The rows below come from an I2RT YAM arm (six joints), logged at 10 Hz.
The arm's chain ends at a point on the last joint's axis. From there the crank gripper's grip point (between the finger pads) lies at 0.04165 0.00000 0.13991 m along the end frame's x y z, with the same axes.
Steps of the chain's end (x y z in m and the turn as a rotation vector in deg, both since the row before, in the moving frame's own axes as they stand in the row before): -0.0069, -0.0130, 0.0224, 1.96, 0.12, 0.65; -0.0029, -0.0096, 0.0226, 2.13, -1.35, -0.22; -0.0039, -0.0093, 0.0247, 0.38, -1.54, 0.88; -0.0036, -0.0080, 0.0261, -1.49, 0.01, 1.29; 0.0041, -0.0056, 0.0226, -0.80, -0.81, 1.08
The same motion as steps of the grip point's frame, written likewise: -0.0066, -0.0173, 0.0222, 1.96, 0.12, 0.65; -0.0062, -0.0150, 0.0234, 2.13, -1.35, -0.22; -0.0077, -0.0096, 0.0258, 0.38, -1.54, 0.88; -0.0036, -0.0034, 0.0260, -1.49, 0.01, 1.29; 0.0021, -0.0029, 0.0232, -0.80, -0.81, 1.08
